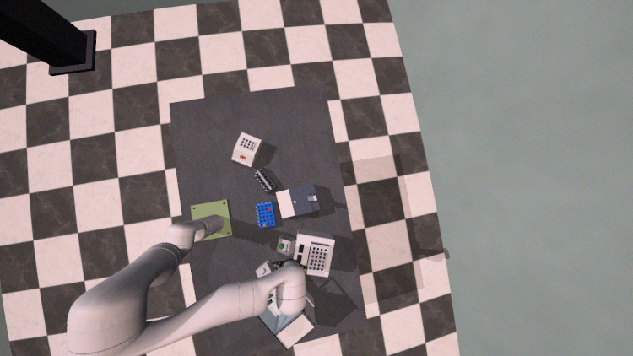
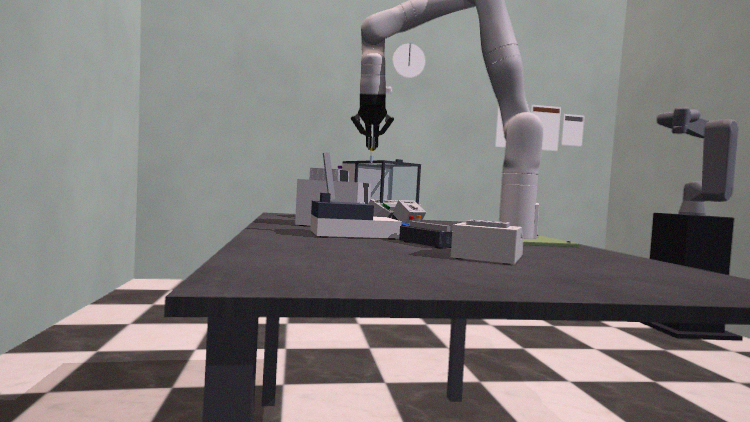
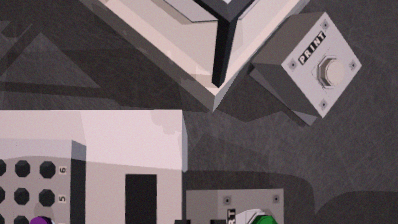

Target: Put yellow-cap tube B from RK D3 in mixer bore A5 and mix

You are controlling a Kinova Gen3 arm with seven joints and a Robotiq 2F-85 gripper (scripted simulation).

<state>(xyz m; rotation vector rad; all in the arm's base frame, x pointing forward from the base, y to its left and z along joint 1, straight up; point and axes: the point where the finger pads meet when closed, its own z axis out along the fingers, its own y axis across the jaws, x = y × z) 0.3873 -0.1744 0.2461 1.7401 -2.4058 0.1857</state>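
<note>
My hand is 9 cm short of the purple-capped tube, 3 cm to the left of it and 10 cm above it. From my hand the other things lie so: blue tube rack RK: 12 cm behind, 19 cm to the left, 24 cm below; print key: 16 cm behind, 9 cm to the right, 18 cm below; green start key: 5 cm behind, 2 cm to the left, 18 cm below.
</note>
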